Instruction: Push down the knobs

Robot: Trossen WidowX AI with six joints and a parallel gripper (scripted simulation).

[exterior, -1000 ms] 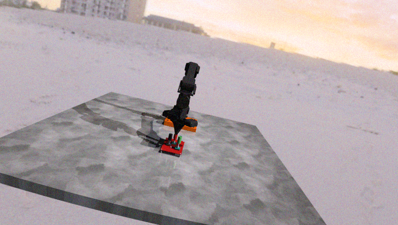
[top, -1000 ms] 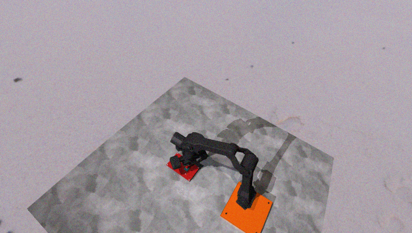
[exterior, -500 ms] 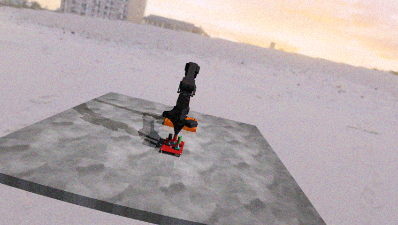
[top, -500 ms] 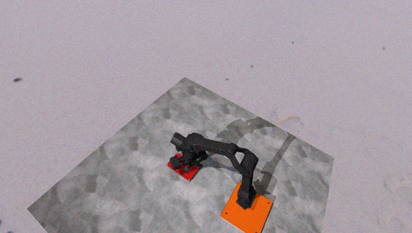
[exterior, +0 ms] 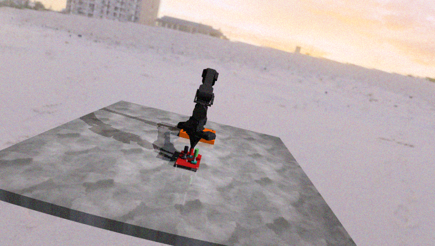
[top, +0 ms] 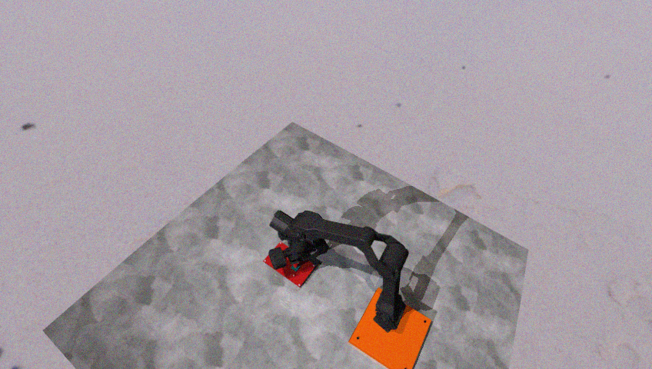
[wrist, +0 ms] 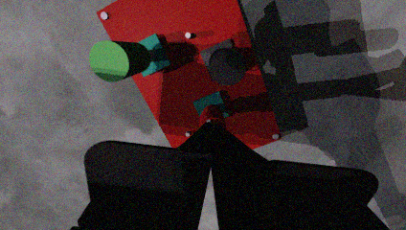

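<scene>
The red knob lies 10 mm below my gripper tip. Also, from my gripper tip: green knob (50 mm ahead, 30 mm to the left).
</scene>
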